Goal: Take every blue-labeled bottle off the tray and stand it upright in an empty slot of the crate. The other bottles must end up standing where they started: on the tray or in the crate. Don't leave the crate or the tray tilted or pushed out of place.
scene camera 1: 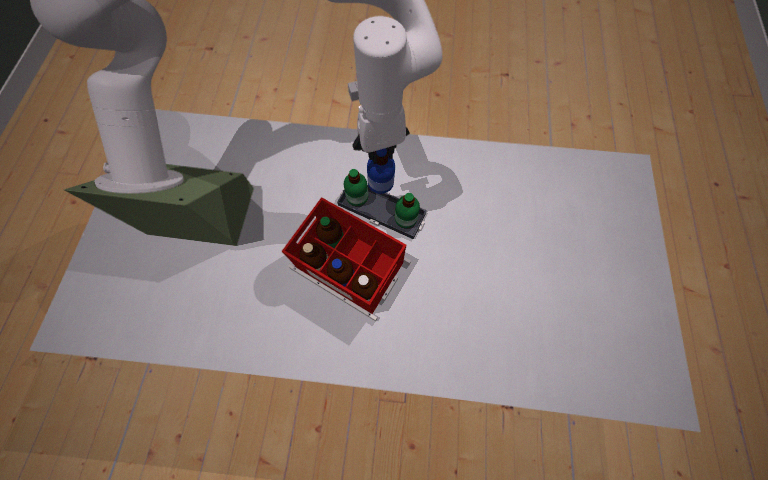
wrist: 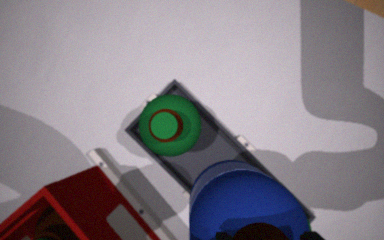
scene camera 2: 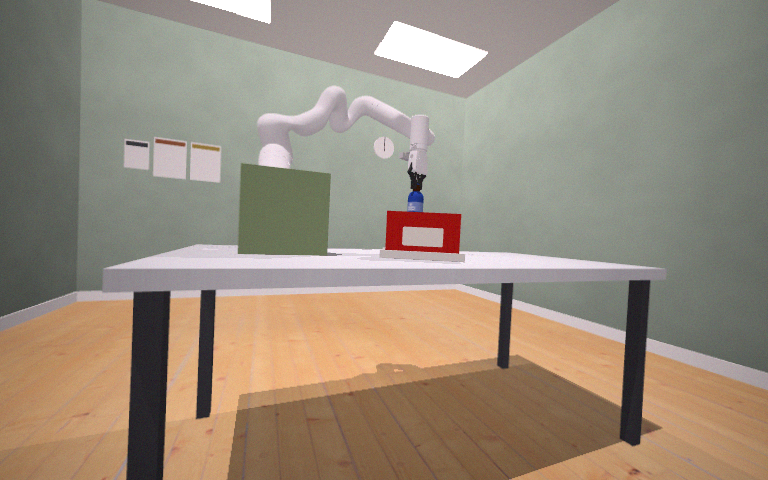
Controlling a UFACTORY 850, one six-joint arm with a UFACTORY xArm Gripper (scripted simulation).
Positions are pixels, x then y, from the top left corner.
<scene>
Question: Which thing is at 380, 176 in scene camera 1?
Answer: A blue-labeled bottle.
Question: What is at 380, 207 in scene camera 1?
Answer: A dark tray.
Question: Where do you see a green bottle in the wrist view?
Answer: At 159, 126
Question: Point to a dark tray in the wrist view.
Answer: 215, 144
</scene>
